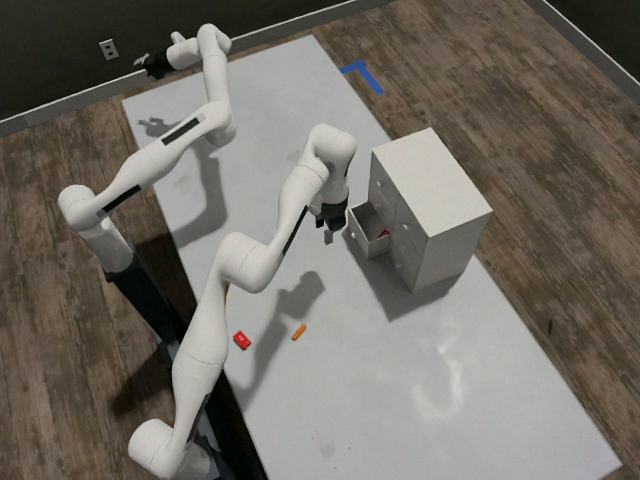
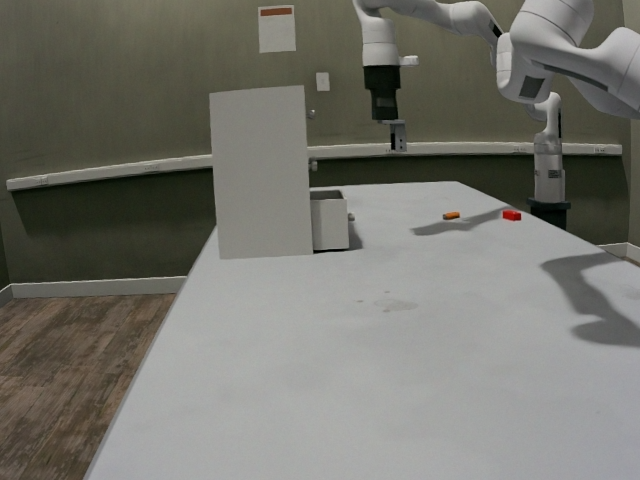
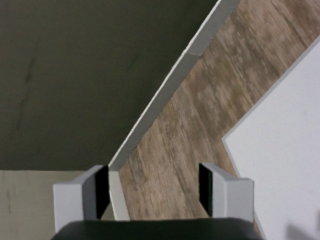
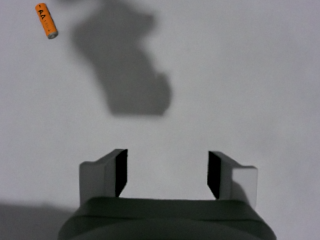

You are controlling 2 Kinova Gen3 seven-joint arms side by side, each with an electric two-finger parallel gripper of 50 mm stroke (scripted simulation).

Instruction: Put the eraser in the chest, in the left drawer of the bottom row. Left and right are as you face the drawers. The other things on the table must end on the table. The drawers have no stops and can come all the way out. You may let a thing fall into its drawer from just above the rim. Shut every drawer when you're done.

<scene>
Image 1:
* my right gripper: 324, 234
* white chest: 451, 211
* drawer: 407, 219
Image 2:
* my right gripper: 398, 150
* white chest: 259, 143
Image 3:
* my left gripper: 154, 183
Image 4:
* my right gripper: 167, 167
</scene>
